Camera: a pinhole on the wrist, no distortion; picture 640 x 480 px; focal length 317.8 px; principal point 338.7 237.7 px. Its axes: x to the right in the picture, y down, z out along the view. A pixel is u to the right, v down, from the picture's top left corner.
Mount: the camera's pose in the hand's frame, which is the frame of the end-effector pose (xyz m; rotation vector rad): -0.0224 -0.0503 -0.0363 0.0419 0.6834 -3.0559
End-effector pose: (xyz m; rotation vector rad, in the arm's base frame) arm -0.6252 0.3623 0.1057 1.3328 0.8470 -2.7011
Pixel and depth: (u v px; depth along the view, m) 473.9 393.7 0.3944
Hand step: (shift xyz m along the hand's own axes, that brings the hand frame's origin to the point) -0.1966 -0.3941 0.2332
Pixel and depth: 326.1 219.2 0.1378
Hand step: -0.0204 -0.1017 0.0919
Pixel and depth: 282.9 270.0 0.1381
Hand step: -0.0013 -0.1217 0.0833
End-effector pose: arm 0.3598 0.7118 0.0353 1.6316 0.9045 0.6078
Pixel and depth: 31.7 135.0 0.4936
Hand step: 0.4399 -0.1144 0.4915
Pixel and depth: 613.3 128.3 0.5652
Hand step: -0.5271 -0.1169 0.5439
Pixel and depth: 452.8 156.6 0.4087
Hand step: -0.1805 -0.1306 0.3736
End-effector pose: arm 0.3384 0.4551 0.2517 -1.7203 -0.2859 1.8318
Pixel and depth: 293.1 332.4 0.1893
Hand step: 0.0011 -0.1819 0.1117
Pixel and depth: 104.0 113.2 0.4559
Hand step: 0.3005 -0.0816 0.4616
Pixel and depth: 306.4 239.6 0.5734
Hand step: 0.0222 -0.2975 0.4825
